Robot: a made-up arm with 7 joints. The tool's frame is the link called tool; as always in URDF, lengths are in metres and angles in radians. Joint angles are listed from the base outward.
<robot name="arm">
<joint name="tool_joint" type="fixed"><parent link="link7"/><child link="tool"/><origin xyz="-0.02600 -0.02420 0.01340" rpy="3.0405 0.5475 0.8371"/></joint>
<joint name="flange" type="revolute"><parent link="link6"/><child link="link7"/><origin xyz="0.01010 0.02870 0.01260" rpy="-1.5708 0.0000 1.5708"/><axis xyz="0 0 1"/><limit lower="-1.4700" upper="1.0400"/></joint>
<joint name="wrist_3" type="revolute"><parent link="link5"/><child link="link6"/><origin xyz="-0.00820 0.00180 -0.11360" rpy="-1.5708 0.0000 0.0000"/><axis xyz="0 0 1"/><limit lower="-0.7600" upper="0.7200"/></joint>
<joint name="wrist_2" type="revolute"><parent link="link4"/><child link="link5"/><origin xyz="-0.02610 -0.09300 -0.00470" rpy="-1.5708 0.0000 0.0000"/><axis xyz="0 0 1"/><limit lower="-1.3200" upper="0.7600"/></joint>
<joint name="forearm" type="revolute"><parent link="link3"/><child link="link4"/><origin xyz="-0.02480 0.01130 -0.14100" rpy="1.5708 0.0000 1.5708"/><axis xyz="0 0 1"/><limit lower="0.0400" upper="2.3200"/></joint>
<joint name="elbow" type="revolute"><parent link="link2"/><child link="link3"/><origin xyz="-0.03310 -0.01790 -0.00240" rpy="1.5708 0.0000 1.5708"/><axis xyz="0 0 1"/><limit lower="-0.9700" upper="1.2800"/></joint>
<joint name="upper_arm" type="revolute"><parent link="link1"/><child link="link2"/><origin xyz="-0.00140 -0.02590 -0.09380" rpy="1.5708 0.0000 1.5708"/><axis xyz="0 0 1"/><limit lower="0.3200" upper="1.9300"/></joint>
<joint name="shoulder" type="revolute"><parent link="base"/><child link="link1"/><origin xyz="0.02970 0.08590 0.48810" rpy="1.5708 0.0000 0.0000"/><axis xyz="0 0 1"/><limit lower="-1.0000" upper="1.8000"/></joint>
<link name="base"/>
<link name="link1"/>
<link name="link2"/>
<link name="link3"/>
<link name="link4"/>
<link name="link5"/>
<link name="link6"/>
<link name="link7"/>
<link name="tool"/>
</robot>
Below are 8 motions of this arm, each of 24 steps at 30 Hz.
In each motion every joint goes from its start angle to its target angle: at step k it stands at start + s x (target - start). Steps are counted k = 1, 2, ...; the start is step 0. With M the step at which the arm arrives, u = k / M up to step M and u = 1 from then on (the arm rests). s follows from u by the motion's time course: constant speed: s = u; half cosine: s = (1 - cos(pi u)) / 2; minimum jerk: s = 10 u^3 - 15 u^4 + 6 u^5.
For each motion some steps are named. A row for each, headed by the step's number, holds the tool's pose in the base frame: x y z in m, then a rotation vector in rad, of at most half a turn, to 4 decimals.
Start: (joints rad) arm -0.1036 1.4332 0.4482 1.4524 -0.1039 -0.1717 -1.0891
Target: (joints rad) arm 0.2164 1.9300 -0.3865 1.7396 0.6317 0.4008 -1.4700
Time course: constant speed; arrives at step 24
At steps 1, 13, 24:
1: 0.2102 0.4269 0.5495 1.5118 -0.8672 -0.0051
13: 0.2397 0.3749 0.5426 1.4123 -0.7208 0.0597
24: 0.2342 0.3562 0.5183 1.4325 -0.3611 0.2091

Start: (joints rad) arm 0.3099 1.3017 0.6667 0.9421 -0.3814 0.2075 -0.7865
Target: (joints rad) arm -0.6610 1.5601 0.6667 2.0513 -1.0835 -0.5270 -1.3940
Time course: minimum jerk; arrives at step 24
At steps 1, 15, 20, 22, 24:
1: 0.1048 0.5239 0.5478 1.2505 -0.2419 0.8342
15: 0.2184 0.3672 0.5640 2.2648 -1.0945 -0.6391
20: 0.2342 0.3020 0.5267 2.0478 -1.5130 -1.2755
22: 0.2343 0.2938 0.5212 1.9973 -1.5658 -1.3513
24: 0.2343 0.2924 0.5203 1.9884 -1.5746 -1.3638

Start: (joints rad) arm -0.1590 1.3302 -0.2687 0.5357 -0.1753 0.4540 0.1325
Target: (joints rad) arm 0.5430 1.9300 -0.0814 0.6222 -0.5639 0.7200 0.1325
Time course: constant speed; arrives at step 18
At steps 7, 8, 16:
7: 0.1353 0.5453 0.5421 0.6965 1.2869 0.3437
8: 0.1322 0.5419 0.5592 0.7216 1.2546 0.3972
16: 0.0687 0.4975 0.6777 0.8409 0.9857 0.8681

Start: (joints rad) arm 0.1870 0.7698 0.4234 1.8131 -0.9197 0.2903 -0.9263
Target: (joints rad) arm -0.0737 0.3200 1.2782 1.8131 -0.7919 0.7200 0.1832
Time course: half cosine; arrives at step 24
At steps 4, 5, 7, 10, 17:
4: 0.1954 0.3935 0.4837 1.6117 -0.5373 0.4963
5: 0.1903 0.3969 0.4823 1.5726 -0.4883 0.5068
7: 0.1766 0.4053 0.4783 1.4662 -0.3693 0.5305
10: 0.1481 0.4206 0.4687 1.2403 -0.1677 0.5658
17: 0.0619 0.4496 0.4351 0.5903 0.1750 0.6249

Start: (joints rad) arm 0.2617 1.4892 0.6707 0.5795 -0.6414 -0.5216 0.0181
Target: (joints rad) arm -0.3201 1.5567 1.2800 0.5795 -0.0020 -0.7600 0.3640
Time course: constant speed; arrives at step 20
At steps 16, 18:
16: 0.0250 0.5524 0.6041 1.1583 -0.0685 -0.4000
18: 0.0232 0.5530 0.6063 1.1608 -0.1177 -0.4304

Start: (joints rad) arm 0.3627 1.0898 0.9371 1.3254 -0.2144 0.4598 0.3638
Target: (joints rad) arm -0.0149 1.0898 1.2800 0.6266 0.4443 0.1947 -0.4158
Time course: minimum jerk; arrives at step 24
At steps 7, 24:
7: 0.0575 0.5338 0.5432 0.3815 -0.3769 0.1054
24: 0.0043 0.5581 0.3998 0.0065 -0.6433 0.9415

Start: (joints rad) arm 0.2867 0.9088 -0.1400 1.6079 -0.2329 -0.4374 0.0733
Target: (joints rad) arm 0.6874 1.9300 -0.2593 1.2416 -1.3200 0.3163 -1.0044
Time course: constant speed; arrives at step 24
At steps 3, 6, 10, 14, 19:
3: 0.2687 0.3768 0.4836 1.2028 -0.2603 -1.1803
6: 0.2582 0.3863 0.5096 1.4445 -0.1436 -0.9647
10: 0.2404 0.3974 0.5442 1.7839 -0.0149 -0.6513
14: 0.2177 0.4073 0.5786 2.1362 0.0959 -0.3211
19: 0.1810 0.4173 0.6222 2.5874 0.2363 0.0911

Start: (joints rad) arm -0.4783 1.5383 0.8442 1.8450 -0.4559 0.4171 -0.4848
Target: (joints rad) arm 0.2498 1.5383 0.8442 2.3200 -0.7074 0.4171 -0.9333
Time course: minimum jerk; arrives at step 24
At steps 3, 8, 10, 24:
3: 0.1958 0.3277 0.6066 1.8273 -0.2639 -0.1437
8: 0.1753 0.3096 0.6246 1.9423 -0.5120 -0.0036
10: 0.1591 0.2973 0.6349 2.0162 -0.6884 0.1051
24: 0.0728 0.2438 0.6529 2.2736 -1.5362 0.7309

